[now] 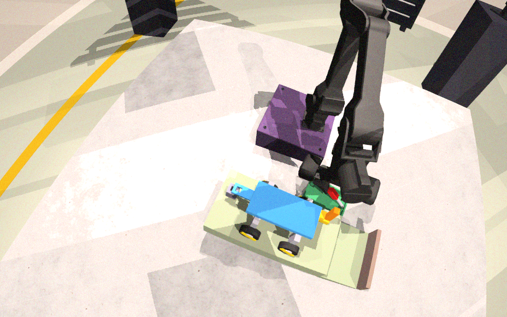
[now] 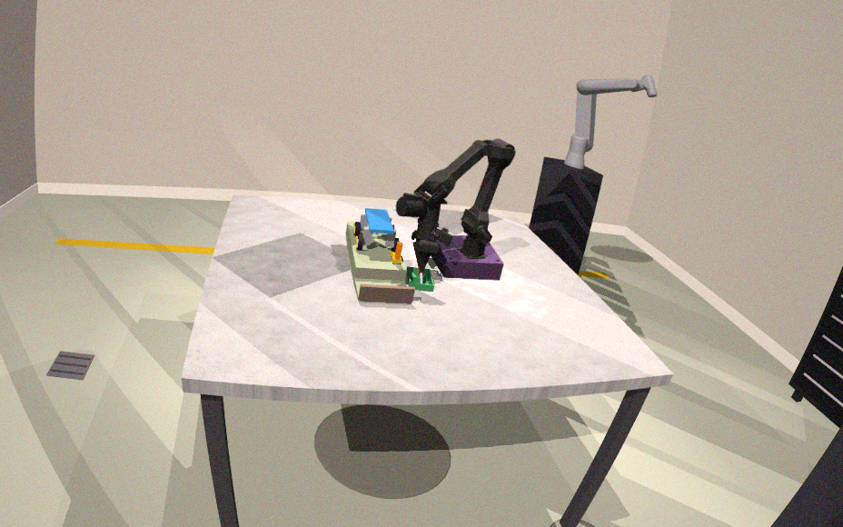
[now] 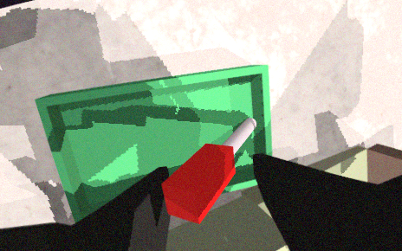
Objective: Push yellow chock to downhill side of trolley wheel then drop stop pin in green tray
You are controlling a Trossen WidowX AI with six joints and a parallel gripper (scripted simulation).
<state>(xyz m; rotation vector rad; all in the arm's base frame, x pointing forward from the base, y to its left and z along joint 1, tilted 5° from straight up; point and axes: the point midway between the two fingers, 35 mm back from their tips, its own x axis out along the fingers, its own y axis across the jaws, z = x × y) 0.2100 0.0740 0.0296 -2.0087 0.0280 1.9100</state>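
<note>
My gripper tip is 7 cm short of the yellow chock, 4 cm to the left of it and 4 cm below it. Also, from my gripper tip: blue trolley 13 cm to the right, 11 cm ahead, 6 cm above; then red-headed stop pin 1 cm to the left, 1 cm below; then pale green ramp 13 cm to the right, 11 cm ahead.
</note>
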